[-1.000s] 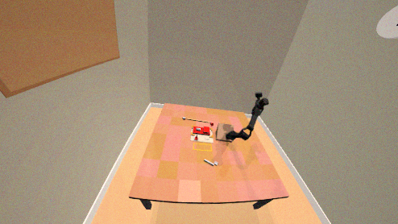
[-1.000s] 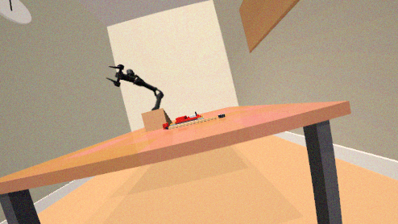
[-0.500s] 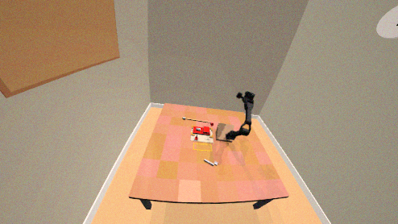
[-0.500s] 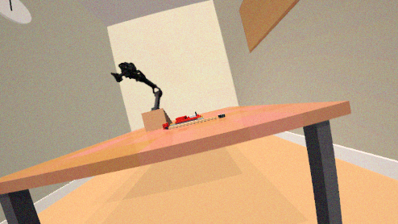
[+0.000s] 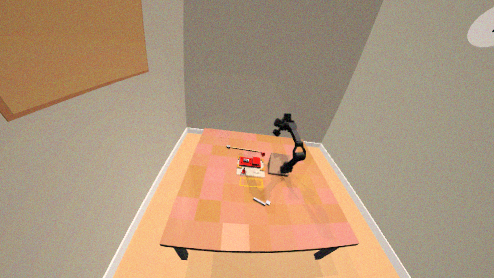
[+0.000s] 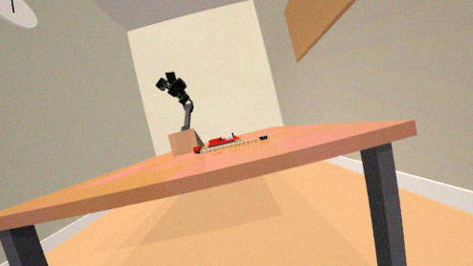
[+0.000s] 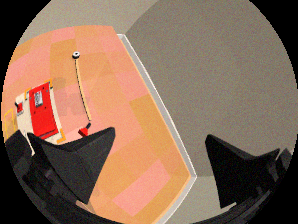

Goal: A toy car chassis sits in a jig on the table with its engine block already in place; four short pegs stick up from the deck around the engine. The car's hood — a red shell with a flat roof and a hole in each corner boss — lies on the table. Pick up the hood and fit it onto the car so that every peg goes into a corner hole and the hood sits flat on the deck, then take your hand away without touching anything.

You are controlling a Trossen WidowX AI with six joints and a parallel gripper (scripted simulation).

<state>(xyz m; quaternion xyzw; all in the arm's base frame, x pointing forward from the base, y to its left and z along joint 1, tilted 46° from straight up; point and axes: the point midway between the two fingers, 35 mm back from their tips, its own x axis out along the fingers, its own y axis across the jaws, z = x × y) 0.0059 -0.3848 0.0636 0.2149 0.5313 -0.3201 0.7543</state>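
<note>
The red hood lies 30 cm below my gripper tip, 16 cm ahead of it and 14 cm to the left of it. Round my gripper tip: pale jig: 33 cm below, 22 cm ahead, 16 cm to the left; then engine: 32 cm below, 26 cm ahead, 13 cm to the left; then grey bolt-like part: 54 cm to the left, 33 cm below, 21 cm ahead.
</note>
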